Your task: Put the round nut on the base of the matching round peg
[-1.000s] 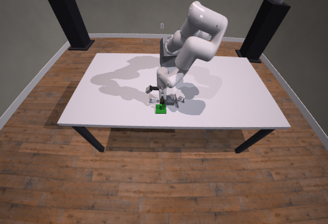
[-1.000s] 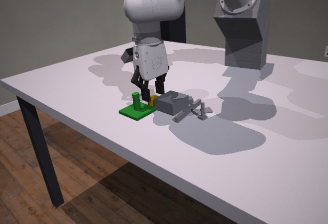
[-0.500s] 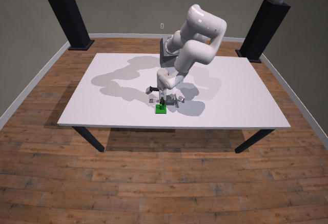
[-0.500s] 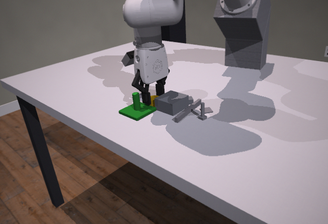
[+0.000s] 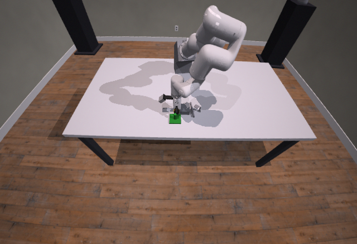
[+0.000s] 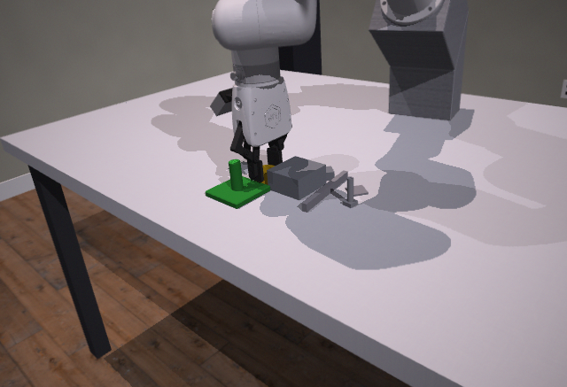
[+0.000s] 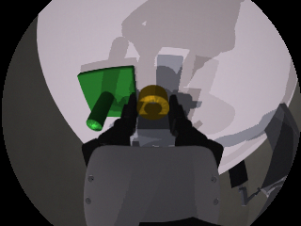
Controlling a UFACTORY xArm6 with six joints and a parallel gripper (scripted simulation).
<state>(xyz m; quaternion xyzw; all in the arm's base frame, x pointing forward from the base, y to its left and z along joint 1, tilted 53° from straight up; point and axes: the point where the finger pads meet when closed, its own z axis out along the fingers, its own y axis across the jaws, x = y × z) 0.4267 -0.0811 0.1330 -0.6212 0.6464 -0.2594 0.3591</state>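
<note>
The grey block lies 60 mm to the left of my hand, 20 mm behind it and 10 mm below it. The rest, counted from my hand: long handle 120 mm to the left, 30 mm behind, 20 mm below.
</note>
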